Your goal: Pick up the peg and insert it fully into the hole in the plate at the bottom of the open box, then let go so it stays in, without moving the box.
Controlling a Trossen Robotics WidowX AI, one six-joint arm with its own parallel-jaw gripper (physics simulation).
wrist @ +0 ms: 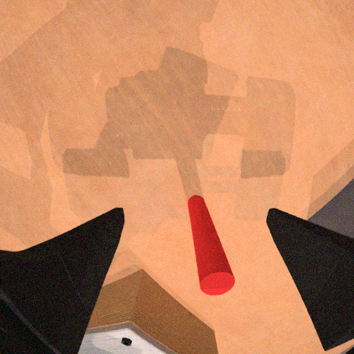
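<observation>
A red peg (207, 240) stands upright on the table in the wrist view. Its round top faces the camera and its base is farther away. My gripper (197, 215) is wide open, with one black finger on each side of the peg and a gap on both sides. The peg touches neither finger. Part of a dark grey box-like object (336, 212) shows at the right edge, partly behind the right finger. Its inside and any plate with a hole do not show.
A brown wooden block (170, 312) with a pale top and a small dark hole lies at the bottom left, partly behind the left finger. The arm's shadow falls across the orange-tan table (300, 45).
</observation>
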